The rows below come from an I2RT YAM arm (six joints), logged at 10 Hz.
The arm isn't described. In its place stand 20 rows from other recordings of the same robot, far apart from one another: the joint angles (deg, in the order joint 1, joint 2, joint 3, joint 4, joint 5, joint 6), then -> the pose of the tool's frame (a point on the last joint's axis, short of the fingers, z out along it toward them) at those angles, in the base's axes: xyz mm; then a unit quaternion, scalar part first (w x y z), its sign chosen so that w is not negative.
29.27 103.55 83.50 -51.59 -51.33 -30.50 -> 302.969 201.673 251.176 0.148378 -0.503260 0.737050 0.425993
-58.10 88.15 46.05 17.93 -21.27 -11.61 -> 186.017 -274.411 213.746 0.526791 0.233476 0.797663 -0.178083
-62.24 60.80 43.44 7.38 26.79 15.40 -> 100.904 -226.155 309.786 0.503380 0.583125 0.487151 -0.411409
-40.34 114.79 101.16 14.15 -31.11 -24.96 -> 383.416 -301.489 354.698 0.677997 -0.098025 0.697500 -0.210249
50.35 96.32 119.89 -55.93 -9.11 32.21 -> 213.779 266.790 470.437 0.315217 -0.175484 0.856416 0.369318
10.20 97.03 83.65 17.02 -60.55 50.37 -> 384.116 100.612 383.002 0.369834 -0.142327 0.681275 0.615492
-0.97 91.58 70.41 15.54 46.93 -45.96 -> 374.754 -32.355 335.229 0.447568 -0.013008 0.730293 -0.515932
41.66 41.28 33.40 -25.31 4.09 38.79 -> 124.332 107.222 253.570 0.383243 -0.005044 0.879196 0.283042
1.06 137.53 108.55 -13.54 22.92 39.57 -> 537.000 -3.930 153.366 0.433161 0.371363 0.820569 -0.033575
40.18 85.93 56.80 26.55 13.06 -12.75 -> 274.927 221.638 305.090 0.686441 -0.249699 0.677920 0.082909
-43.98 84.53 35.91 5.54 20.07 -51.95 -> 193.204 -203.422 158.747 0.143766 0.006427 0.905941 -0.398196
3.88 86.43 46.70 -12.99 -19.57 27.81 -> 293.988 31.891 180.966 0.259035 0.140442 0.924736 0.240916
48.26 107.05 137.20 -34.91 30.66 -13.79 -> 268.785 273.987 532.153 0.681359 -0.212368 0.700422 0.007680
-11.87 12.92 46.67 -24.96 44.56 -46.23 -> 25.449 -30.874 373.716 0.494334 0.097111 0.660400 -0.556843
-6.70 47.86 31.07 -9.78 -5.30 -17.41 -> 191.714 -19.210 246.975 0.521766 -0.103505 0.843787 -0.071211
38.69 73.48 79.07 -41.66 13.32 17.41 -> 216.447 162.837 386.218 0.446091 -0.111769 0.879758 0.120564
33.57 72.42 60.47 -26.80 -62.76 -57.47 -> 201.461 171.687 316.625 0.458433 -0.707009 0.378665 0.382872
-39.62 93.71 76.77 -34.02 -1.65 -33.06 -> 276.385 -227.477 277.844 0.277165 0.049118 0.941159 -0.187049
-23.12 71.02 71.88 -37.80 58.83 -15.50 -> 219.874 -126.995 371.273 0.221890 0.270674 0.763061 -0.543358
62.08 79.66 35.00 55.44 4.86 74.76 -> 141.541 260.659 264.157 0.308236 0.102805 0.629482 0.705814
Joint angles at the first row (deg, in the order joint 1, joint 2, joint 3, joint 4, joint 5, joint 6):
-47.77, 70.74, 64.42, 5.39, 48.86, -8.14
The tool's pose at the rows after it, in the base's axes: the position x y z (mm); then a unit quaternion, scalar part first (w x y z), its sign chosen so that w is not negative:
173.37 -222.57 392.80 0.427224 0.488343 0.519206 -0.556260
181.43 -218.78 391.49 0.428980 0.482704 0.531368 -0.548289
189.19 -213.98 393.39 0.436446 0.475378 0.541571 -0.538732
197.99 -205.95 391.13 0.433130 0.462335 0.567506 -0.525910
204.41 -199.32 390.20 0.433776 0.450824 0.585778 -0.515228
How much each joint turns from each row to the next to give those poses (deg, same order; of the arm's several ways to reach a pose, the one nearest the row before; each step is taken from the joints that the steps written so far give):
1.16, 0.11, 0.03, -0.40, 0.24, -0.02
1.73, 0.52, 0.54, -1.31, 0.20, 0.50
1.77, 0.40, 0.96, -1.24, -0.20, 0.50
2.36, 0.15, 0.70, -3.41, -0.33, 0.50
1.81, 0.07, 0.53, -2.23, -0.50, 0.33

